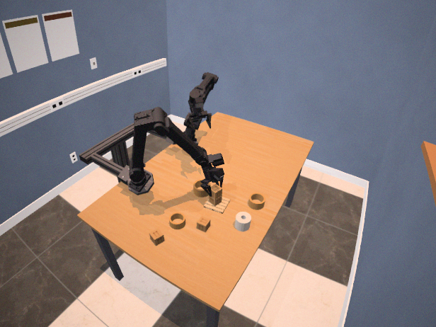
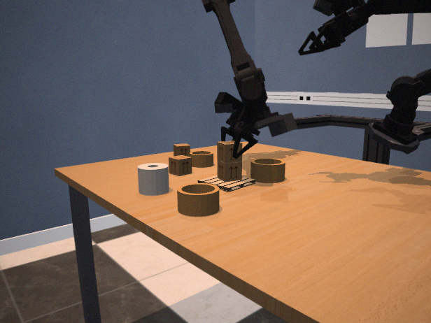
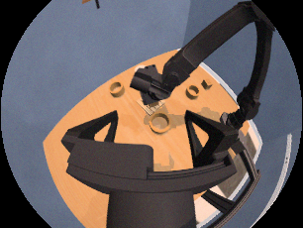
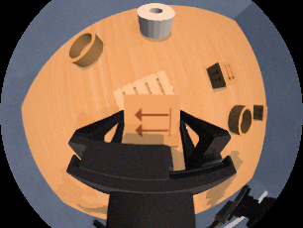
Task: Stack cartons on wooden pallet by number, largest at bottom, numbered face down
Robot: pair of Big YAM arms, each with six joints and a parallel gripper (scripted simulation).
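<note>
The brown carton lies right at my right hand. Also, from my right hand: wooden pallet (1 cm ahead, 8 cm below).
</note>
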